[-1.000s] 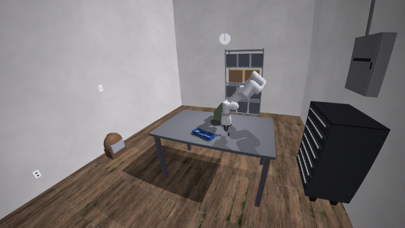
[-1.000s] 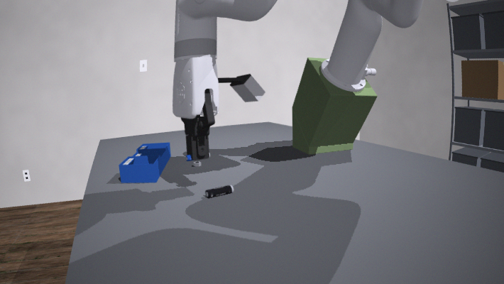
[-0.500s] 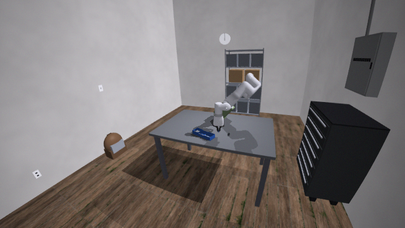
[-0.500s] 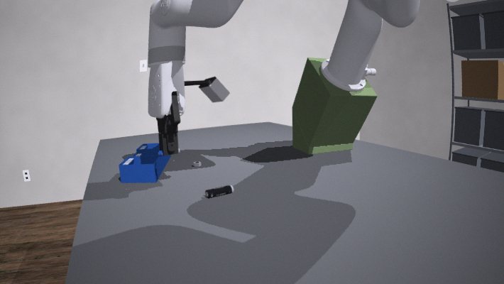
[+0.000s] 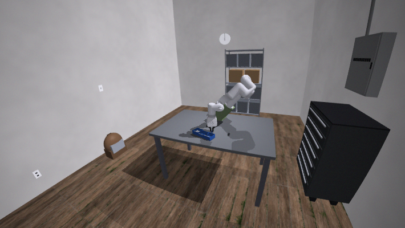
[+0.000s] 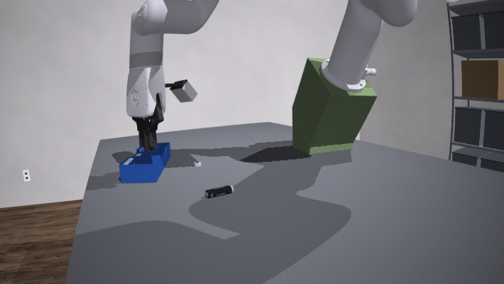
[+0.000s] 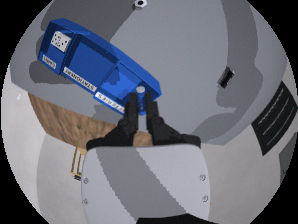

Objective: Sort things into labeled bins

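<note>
Right now the black battery is 12 cm behind my hand, 14 cm to the left of it and 8 cm below it. Round my hand: blue bin 1 cm ahead, 10 cm to the right, 6 cm below; then small nut 12 cm behind, 8 cm to the right, 8 cm below; then blue battery 2 cm below.
</note>
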